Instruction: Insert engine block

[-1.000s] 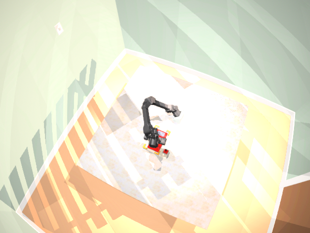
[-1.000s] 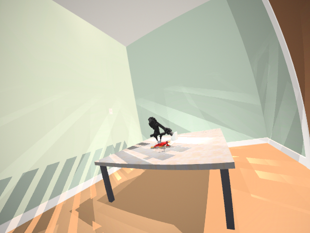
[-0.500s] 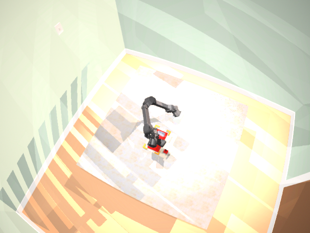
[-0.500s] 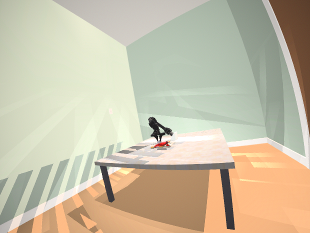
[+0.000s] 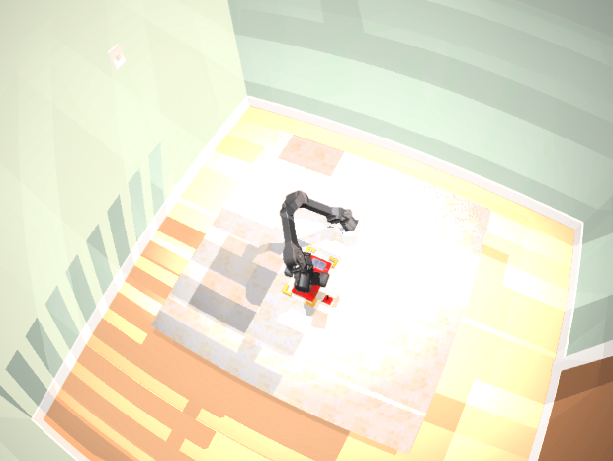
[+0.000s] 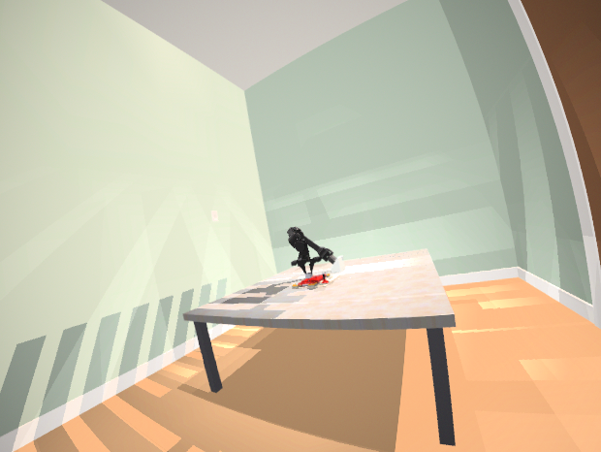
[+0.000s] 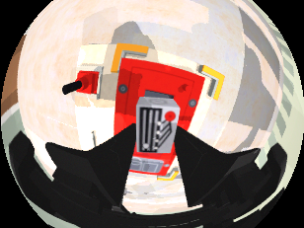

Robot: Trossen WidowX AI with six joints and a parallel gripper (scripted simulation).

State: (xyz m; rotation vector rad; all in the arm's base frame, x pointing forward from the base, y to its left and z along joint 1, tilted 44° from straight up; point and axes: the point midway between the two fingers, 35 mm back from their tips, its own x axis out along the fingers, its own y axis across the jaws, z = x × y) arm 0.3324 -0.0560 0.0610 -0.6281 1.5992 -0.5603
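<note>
My gripper tip is 1 cm above the engine block.
</note>
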